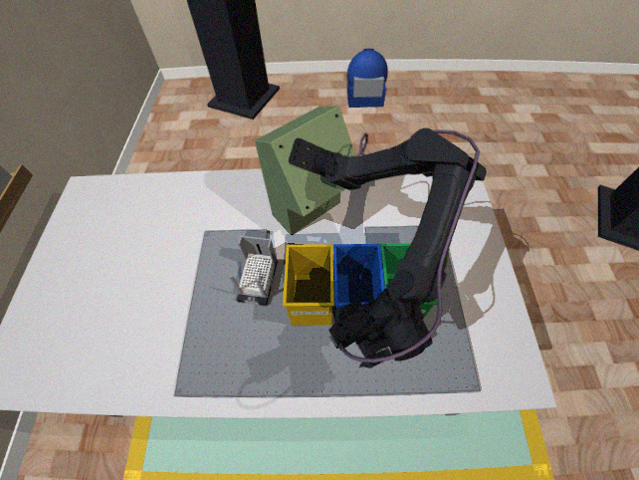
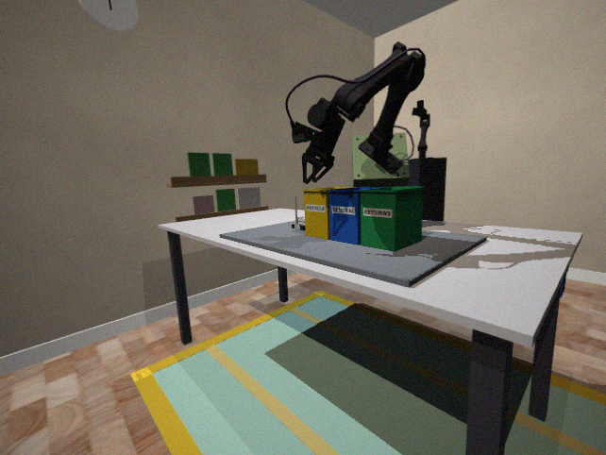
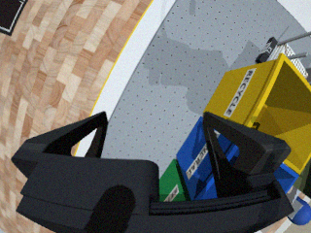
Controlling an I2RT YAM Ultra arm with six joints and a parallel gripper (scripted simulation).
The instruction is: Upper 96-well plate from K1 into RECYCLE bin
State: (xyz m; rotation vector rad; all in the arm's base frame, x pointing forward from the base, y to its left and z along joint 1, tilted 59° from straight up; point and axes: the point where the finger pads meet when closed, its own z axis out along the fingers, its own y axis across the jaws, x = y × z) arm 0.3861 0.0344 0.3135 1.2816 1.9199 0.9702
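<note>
The white 96-well plate is 36 cm to the right of my hand, 18 cm below it and 13 cm behind it. From my hand the other things lie so: blue bin: 20 cm behind, 13 cm below, 6 cm to the right; green returns bin: 25 cm behind, 13 cm below, 6 cm to the left; yellow recycle bin: 18 cm to the right, 14 cm behind, 13 cm below.
</note>
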